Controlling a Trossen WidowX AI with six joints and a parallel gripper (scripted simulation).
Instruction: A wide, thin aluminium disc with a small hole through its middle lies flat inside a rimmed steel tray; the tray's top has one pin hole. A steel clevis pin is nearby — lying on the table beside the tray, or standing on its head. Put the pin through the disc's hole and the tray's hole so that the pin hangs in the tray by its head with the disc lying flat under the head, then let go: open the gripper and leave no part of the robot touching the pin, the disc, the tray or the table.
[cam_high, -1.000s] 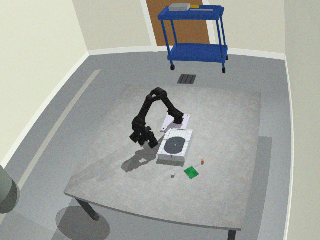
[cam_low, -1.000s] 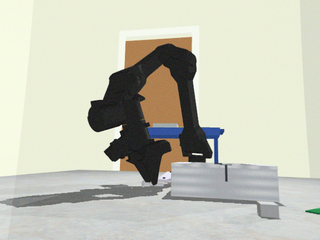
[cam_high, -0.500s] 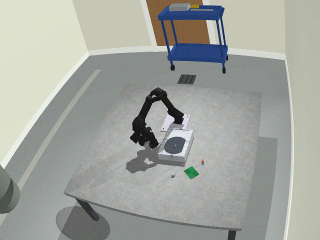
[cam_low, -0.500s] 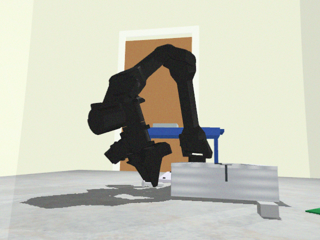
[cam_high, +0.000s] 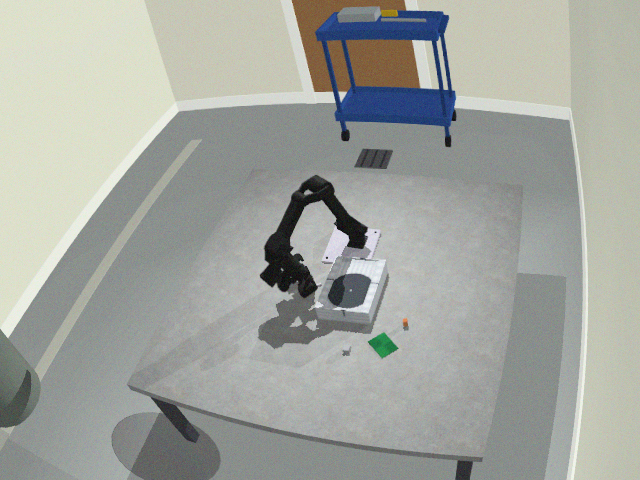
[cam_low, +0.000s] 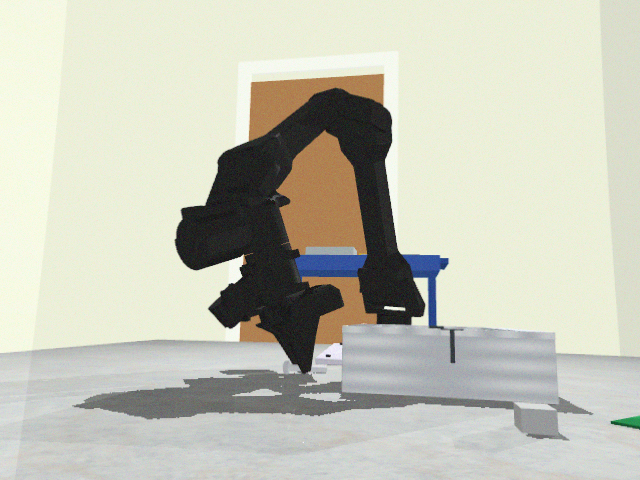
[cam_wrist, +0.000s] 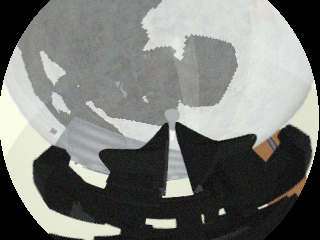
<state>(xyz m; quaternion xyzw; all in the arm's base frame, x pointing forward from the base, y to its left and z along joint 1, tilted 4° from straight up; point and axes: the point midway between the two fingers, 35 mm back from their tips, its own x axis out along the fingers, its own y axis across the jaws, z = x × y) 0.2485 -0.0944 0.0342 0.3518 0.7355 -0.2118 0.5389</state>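
My gripper tip is 16 cm to the right of the dark aluminium disc, 5 cm below it and 3 cm short of it. Also, from my gripper tip: steel clevis pin: right at my gripper tip; small grey block: 24 cm ahead, 22 cm to the left, 1 cm above; rimmed steel tray: 16 cm to the left, 4 cm above.
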